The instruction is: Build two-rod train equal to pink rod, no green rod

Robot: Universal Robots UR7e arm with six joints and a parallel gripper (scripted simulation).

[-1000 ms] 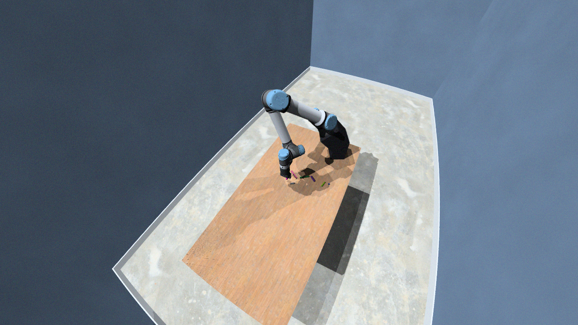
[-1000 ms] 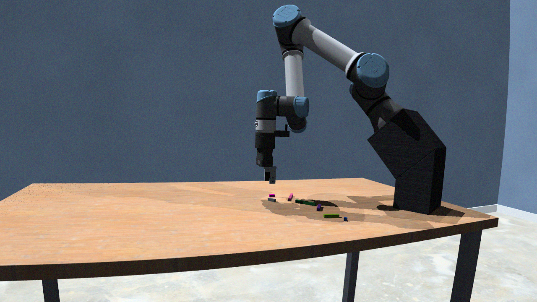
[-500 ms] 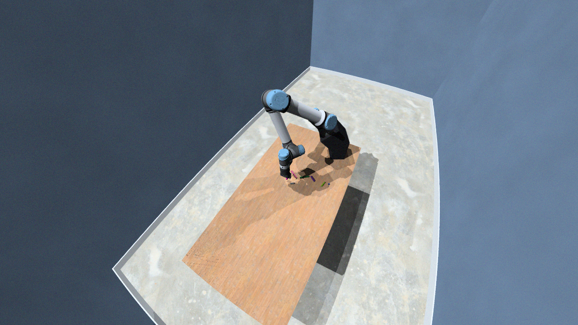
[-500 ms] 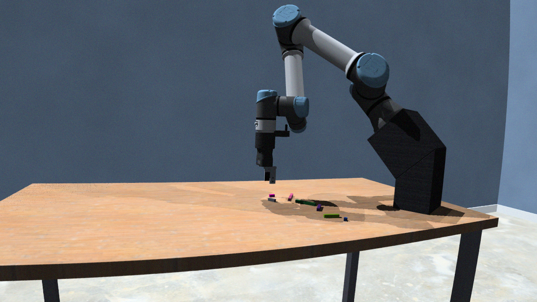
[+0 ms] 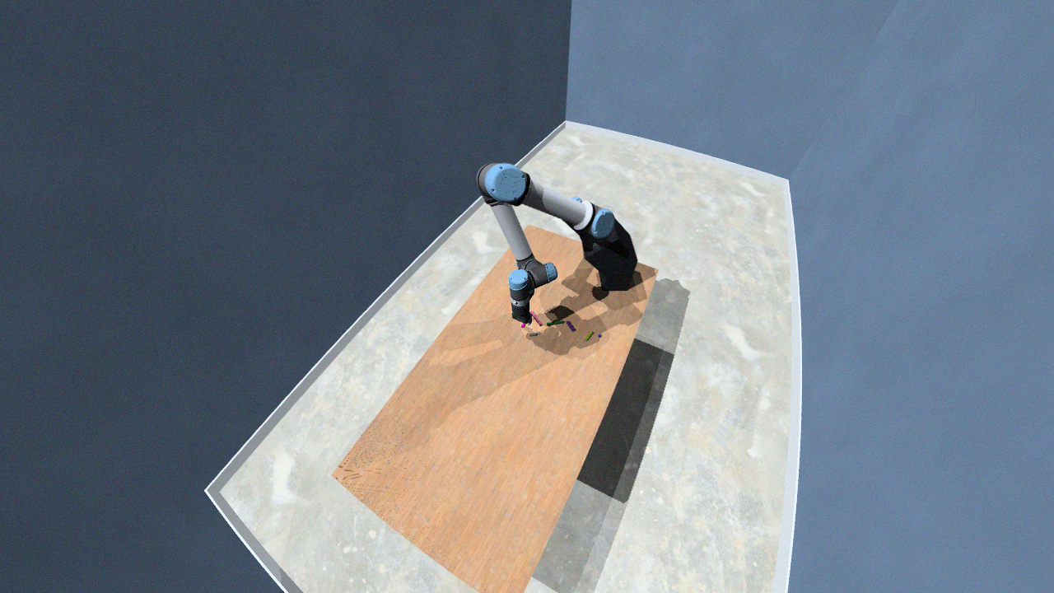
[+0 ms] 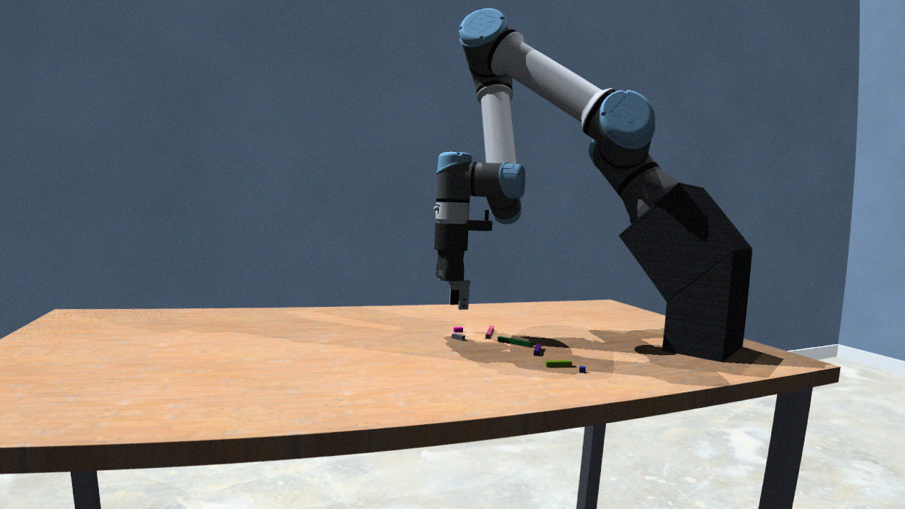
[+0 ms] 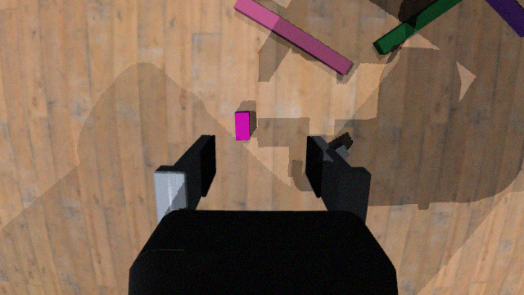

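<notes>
Now: the grey rod 30 mm ahead of my hand, 50 mm to the left of it and 70 mm below it. Also, from my hand: magenta rod: 10 mm behind, 10 mm to the right, 70 mm below; then green rod: 70 mm behind, 130 mm to the left, 70 mm below; then pink rod: 70 mm behind, 30 mm to the left, 70 mm below.
</notes>
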